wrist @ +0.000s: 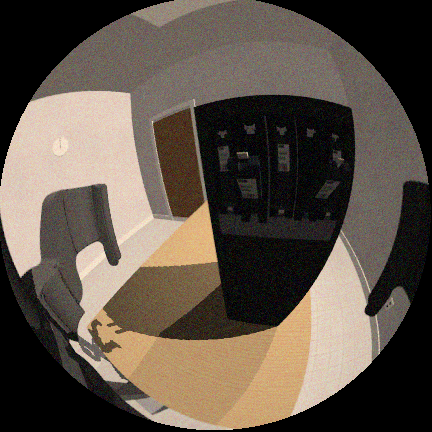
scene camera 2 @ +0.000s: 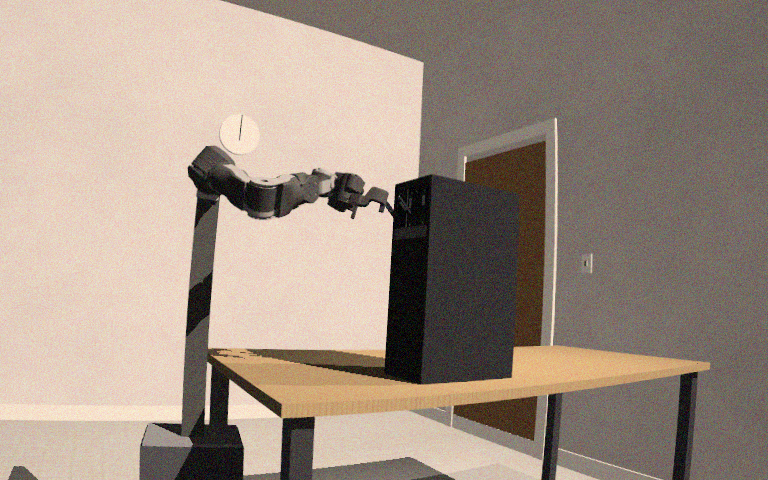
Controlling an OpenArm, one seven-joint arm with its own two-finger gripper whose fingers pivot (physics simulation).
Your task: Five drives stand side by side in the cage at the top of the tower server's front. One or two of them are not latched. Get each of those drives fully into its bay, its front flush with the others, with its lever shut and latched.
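The black tower server (scene camera 2: pixel 470 283) (wrist: pixel 265 272) stands upright on the table. Five dark drives stand side by side in its top cage. In the wrist view, the second drive from the left (wrist: pixel 249 129) has its lever (wrist: pixel 242 155) swung outward. The fourth drive (wrist: pixel 311 133) also appears to have its lever (wrist: pixel 340 161) out, overlapping the fifth drive in the view. The first (wrist: pixel 223 158), third (wrist: pixel 283 157) and fifth (wrist: pixel 336 137) drives look closed. How deep each sits is too dark to tell. My gripper (scene camera 2: pixel 368 212) (wrist: pixel 216 245) is open and empty, just in front of the cage.
The wooden table (scene camera 2: pixel 339 396) (wrist: pixel 200 385) carries the tower. The robot's pedestal (scene camera 2: pixel 198 305) stands at the table's left end. A brown door (scene camera 2: pixel 532 254) (wrist: pixel 177 165) and grey wall are behind the tower. The ledge (wrist: pixel 275 228) below the drives crosses the tower's front.
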